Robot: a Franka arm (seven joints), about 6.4 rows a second.
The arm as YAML. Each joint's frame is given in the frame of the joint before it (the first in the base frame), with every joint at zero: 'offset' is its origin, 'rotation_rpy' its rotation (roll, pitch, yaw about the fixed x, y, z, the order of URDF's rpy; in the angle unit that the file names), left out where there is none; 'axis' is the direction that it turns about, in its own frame. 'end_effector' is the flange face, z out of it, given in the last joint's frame.
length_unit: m
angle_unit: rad
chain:
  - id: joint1
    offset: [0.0, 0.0, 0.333]
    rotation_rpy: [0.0, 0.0, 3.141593]
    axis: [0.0, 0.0, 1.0]
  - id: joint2
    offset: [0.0, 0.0, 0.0]
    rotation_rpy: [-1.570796, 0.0, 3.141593]
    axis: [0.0, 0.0, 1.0]
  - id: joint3
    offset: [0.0, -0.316, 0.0]
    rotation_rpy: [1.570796, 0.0, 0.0]
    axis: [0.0, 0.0, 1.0]
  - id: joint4
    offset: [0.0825, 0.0, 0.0]
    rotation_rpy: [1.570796, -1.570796, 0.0]
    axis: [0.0, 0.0, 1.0]
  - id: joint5
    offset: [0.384, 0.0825, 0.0]
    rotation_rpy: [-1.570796, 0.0, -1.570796]
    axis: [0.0, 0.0, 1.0]
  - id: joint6
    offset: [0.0, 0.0, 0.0]
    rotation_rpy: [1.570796, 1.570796, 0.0]
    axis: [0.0, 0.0, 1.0]
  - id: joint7
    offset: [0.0, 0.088, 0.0]
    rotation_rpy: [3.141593, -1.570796, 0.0]
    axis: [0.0, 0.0, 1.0]
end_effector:
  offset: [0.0, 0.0, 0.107]
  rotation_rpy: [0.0, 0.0, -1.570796]
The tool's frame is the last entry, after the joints.
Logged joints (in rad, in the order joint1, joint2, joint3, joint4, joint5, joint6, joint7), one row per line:
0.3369, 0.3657, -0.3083, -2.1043, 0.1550, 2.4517, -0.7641
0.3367, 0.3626, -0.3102, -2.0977, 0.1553, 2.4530, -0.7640
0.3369, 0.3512, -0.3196, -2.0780, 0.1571, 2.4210, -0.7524
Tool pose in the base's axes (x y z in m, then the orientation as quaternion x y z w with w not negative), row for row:
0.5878, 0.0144, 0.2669, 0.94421, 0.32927, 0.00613, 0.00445
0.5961, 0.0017, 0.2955, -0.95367, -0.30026, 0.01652, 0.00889
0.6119, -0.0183, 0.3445, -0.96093, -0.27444, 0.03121, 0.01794
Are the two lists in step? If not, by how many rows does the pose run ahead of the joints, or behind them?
The pose runs 2 rows ahead of the joints: the pose in row i belongs to the joints in row i + 2.
